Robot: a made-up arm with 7 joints. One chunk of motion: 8 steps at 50 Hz.
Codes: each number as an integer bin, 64 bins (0 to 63) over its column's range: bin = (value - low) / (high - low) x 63, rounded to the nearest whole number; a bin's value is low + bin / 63 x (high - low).
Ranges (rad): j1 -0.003..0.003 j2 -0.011..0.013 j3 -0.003..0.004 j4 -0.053..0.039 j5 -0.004..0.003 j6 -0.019..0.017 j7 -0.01..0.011
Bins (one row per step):
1: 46 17 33 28 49 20 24
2: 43 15 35 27 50 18 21
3: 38 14 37 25 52 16 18
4: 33 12 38 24 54 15 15
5: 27 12 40 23 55 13 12
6: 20 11 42 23 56 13 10
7: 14 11 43 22 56 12 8
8: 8 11 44 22 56 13 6
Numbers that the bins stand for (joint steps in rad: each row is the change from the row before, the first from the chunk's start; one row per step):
1: 0.00138 -0.00452 0.00067 -0.01211 0.00144 -0.00757 -0.00200
2: 0.00110 -0.00529 0.00089 -0.01357 0.00156 -0.00871 -0.00300
3: 0.00062 -0.00567 0.00111 -0.01649 0.00178 -0.00986 -0.00400
4: 0.00014 -0.00643 0.00122 -0.01795 0.00200 -0.01043 -0.00500
5: -0.00043 -0.00643 0.00144 -0.01941 0.00211 -0.01157 -0.00600
6: -0.00110 -0.00681 0.00167 -0.01941 0.00222 -0.01157 -0.00667
7: -0.00167 -0.00681 0.00178 -0.02087 0.00222 -0.01214 -0.00733
8: -0.00224 -0.00681 0.00189 -0.02087 0.00222 -0.01157 -0.00800

